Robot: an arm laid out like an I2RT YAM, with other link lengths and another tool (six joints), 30 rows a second.
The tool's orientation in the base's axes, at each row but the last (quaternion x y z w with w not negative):
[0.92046 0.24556 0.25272 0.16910]
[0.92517 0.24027 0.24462 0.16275]
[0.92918 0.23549 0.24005 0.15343]
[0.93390 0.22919 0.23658 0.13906]
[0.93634 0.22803 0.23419 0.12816]
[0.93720 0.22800 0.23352 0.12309]
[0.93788 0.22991 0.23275 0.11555]
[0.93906 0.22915 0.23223 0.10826]
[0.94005 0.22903 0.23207 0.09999]
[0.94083 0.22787 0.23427 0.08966]
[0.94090 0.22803 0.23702 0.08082]
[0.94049 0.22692 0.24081 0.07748]
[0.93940 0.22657 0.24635 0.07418]
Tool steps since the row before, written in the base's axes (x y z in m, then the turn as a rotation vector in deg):
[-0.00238 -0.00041 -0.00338 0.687 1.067 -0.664]
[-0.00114 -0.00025 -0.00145 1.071 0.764 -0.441]
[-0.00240 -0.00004 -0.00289 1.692 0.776 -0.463]
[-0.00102 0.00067 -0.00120 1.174 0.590 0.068]
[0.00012 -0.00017 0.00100 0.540 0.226 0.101]
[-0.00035 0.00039 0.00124 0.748 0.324 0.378]
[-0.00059 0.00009 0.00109 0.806 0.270 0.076]
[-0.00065 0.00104 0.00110 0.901 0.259 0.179]
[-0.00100 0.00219 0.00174 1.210 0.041 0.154]
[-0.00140 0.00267 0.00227 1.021 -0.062 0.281]
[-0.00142 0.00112 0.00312 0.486 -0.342 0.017]
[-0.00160 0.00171 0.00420 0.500 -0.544 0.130]
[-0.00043 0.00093 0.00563 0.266 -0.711 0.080]
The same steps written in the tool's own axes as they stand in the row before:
[-0.00330 -0.00201 0.00153 0.836 -0.915 0.718]
[-0.00155 -0.00082 0.00064 1.055 -0.429 0.793]
[-0.00296 -0.00199 0.00118 1.533 -0.222 1.131]
[-0.00092 -0.00139 0.00040 1.236 -0.055 0.447]
[0.00039 0.00054 -0.00078 0.573 0.038 0.152]
[0.00039 -0.00005 -0.00129 0.890 0.124 0.004]
[0.00000 0.00005 -0.00124 0.794 0.095 0.299]
[0.00041 -0.00081 -0.00137 0.903 0.172 0.257]
[0.00094 -0.00179 -0.00218 1.032 0.474 0.446]
[0.00106 -0.00227 -0.00282 0.886 0.527 0.250]
[0.00069 -0.00073 -0.00346 0.228 0.496 0.235]
[0.00130 -0.00107 -0.00451 0.192 0.709 0.151]
[0.00251 0.00042 -0.00512 -0.088 0.754 0.082]

